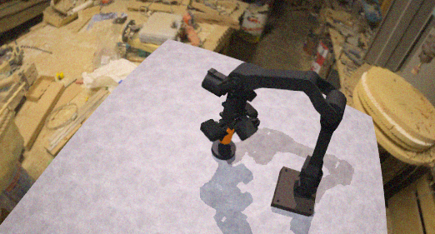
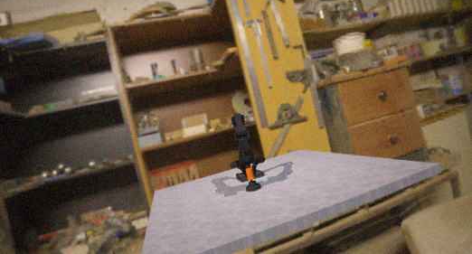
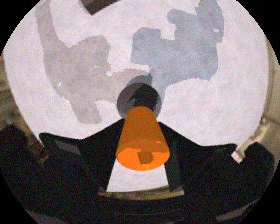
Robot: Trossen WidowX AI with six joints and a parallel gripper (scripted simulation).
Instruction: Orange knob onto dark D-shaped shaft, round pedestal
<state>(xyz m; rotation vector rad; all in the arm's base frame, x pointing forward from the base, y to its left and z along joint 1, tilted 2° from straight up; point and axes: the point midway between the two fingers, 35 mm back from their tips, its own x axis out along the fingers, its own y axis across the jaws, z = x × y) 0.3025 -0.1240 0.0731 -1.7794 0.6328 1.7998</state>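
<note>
Now: gripper tip 40 mm above the round dark pedestal and 10 mm past it. The rest, counted from my gripper tip: orange knob 20 mm above.
</note>
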